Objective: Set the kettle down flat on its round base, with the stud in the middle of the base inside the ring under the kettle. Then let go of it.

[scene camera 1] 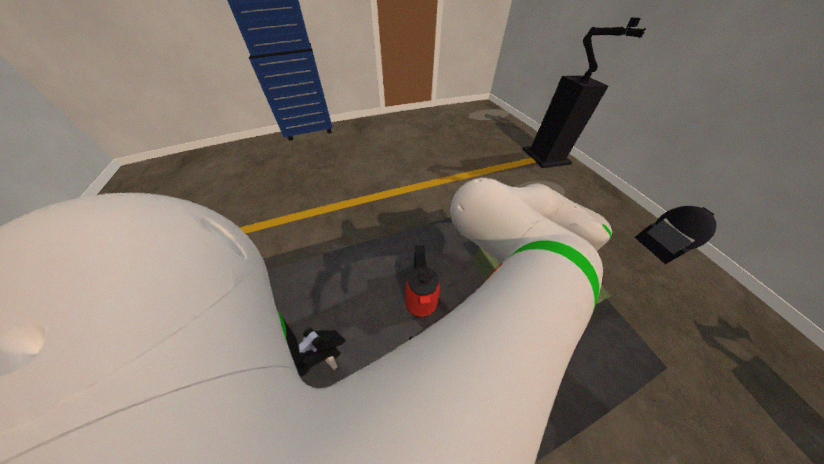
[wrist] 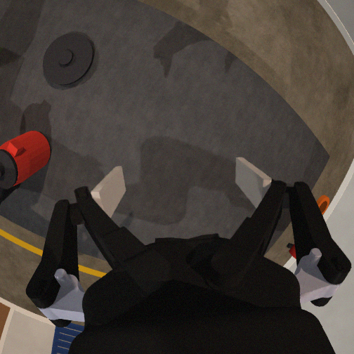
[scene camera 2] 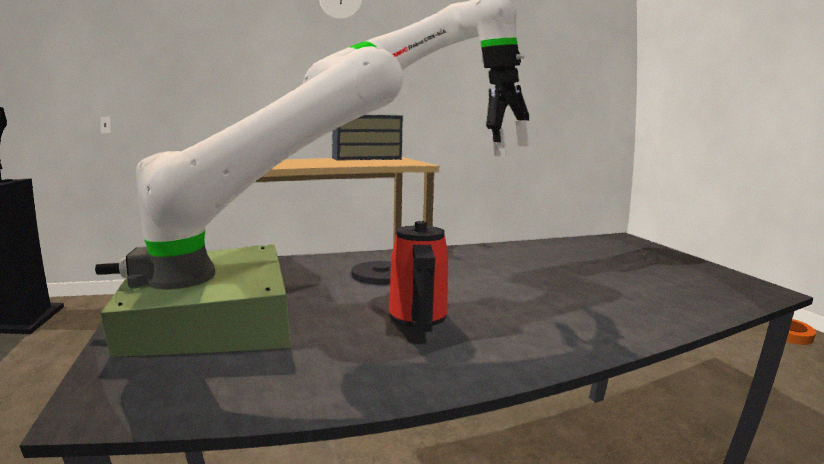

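The red kettle (scene camera 1: 421, 301) (scene camera 2: 401, 282) (wrist: 33, 153) with a black lid and a black handle stands upright on the dark table. In scene camera 2 its handle faces the camera. The round black base (scene camera 2: 367, 273) (wrist: 77, 68) lies flat on the table beside the kettle, apart from it, with a stud in its middle. In scene camera 2 the kettle hides part of the base. The ring under the kettle does not show. My gripper (scene camera 2: 510, 141) (wrist: 179, 173) is open and empty, high above the table and off to one side of the kettle, fingertips down.
The arm stands on a green block (scene camera 2: 198, 325) on the dark table (scene camera 2: 276, 397). A wooden bench (scene camera 2: 418, 166) with a drawer box (scene camera 2: 370, 137) stands behind the table. A black pedestal (scene camera 1: 570, 118) (scene camera 2: 17, 247) and a blue cabinet (scene camera 1: 292, 86) stand on the floor farther off.
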